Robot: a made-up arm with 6 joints.
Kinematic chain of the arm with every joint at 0, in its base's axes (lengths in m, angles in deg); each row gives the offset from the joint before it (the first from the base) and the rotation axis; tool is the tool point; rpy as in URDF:
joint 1: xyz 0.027 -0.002 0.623 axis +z
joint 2: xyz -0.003 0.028 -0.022 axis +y
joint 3: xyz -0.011 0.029 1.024 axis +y
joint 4: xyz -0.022 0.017 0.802 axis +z
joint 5: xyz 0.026 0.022 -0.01 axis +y
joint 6: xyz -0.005 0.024 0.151 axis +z
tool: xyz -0.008 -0.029 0.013 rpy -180 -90 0
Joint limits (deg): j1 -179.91..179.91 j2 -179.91..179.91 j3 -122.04..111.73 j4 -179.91..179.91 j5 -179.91..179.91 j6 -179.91..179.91
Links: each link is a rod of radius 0.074 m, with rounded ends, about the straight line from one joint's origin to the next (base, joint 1, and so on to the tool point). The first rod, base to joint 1, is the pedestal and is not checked.
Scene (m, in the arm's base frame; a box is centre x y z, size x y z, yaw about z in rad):
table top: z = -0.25
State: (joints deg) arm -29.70 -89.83 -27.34 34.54 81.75 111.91
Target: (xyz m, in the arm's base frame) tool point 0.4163 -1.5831 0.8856
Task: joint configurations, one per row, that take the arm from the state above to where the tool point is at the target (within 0.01 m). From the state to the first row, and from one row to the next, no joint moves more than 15 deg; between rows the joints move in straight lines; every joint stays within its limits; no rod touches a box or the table.
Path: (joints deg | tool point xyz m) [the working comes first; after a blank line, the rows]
Joints at the target: 110.84 -61.28 -53.28 27.15 104.10 109.64
Straight joint move there: clear.

1: -15.65 -86.98 -29.93 33.80 83.99 111.68 | -1.6228 0.6903 0.3869
2: -1.59 -84.12 -32.53 33.06 86.22 111.46 | -1.7343 0.2665 0.4457
3: 12.46 -81.27 -35.12 32.32 88.46 111.23 | -1.7365 -0.1691 0.5037
4: 26.51 -78.41 -37.72 31.58 90.69 111.00 | -1.6309 -0.5887 0.5613
5: 40.57 -75.56 -40.31 30.84 92.93 110.77 | -1.4255 -0.9658 0.6180
6: 54.62 -72.70 -42.91 30.10 95.16 110.55 | -1.1356 -1.2765 0.6739
7: 68.68 -69.85 -45.50 29.36 97.40 110.32 | -0.7812 -1.5028 0.7286
8: 82.73 -66.99 -48.09 28.62 99.63 110.09 | -0.3870 -1.6318 0.7825
9: 96.78 -64.14 -50.69 27.89 101.87 109.86 | 0.0209 -1.6581 0.8346
10: 110.84 -61.28 -53.28 27.15 104.10 109.64 | 0.4164 -1.5831 0.8857

